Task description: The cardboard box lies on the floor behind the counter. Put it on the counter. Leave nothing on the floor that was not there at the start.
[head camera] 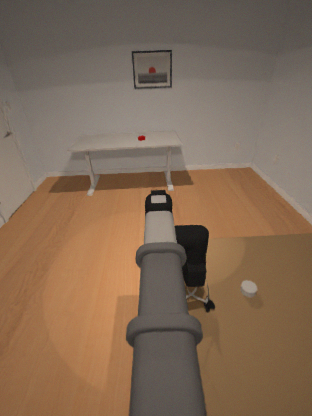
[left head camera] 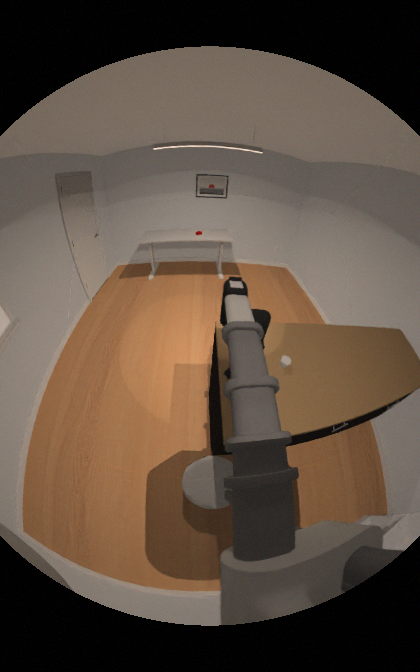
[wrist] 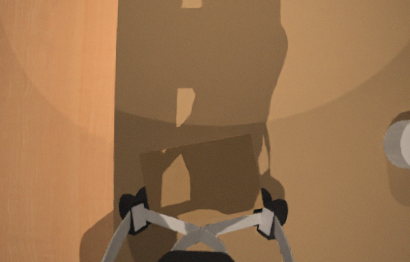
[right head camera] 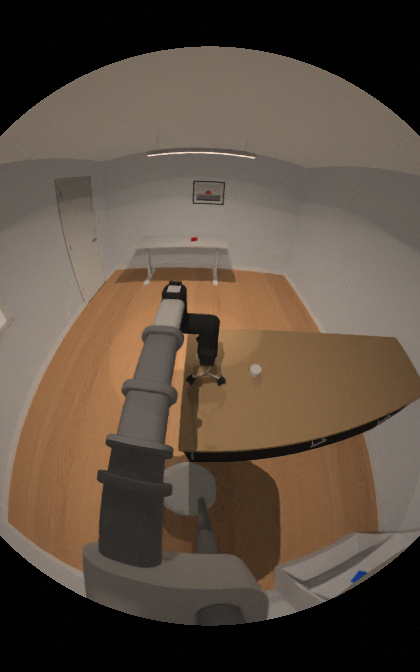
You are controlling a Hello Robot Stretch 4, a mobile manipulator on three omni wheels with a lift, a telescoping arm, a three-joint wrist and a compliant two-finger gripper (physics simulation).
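Frame: origin at the robot's base, x ahead, y up, z right, level; millimetres.
Where they show: gripper, fingertip midpoint: [head camera: 189,310] [wrist: 201,203].
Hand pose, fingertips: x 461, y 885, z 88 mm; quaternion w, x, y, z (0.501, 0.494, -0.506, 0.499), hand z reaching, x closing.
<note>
Things, the pixels of their centre, and the offset from my fingertips. Level surfaces: height alone.
- brown cardboard box, body centre: [wrist: 202,176] [head camera: 188,297] dx +30, dy +23, dz +0 mm
- brown counter, its level: dy -2 mm
- white cup, body centre: [head camera: 248,288] dx +63, dy +10, dz +212 mm
- white table, its level: dy -192 mm
The brown cardboard box [wrist: 225,172] shows in the wrist view as a slightly turned rectangle between the two fingertips, close in colour to the counter. My gripper [wrist: 201,203] [right head camera: 206,381] points down and is shut on it, with the fingers standing wide at its two sides. The box is over the left part of the brown counter [head camera: 275,350] [left head camera: 350,370] [right head camera: 300,405] [wrist: 340,65], inside its left edge. Its height above the top is hard to tell. In the head camera view my arm hides part of the gripper.
A white cup [head camera: 249,288] [left head camera: 285,361] [right head camera: 255,370] [wrist: 398,144] stands on the counter, right of the gripper. A pale round disc [left head camera: 207,482] [right head camera: 190,487] is near the counter's front left corner. A white table [head camera: 110,141] with a red object [head camera: 141,138] stands at the far wall.
</note>
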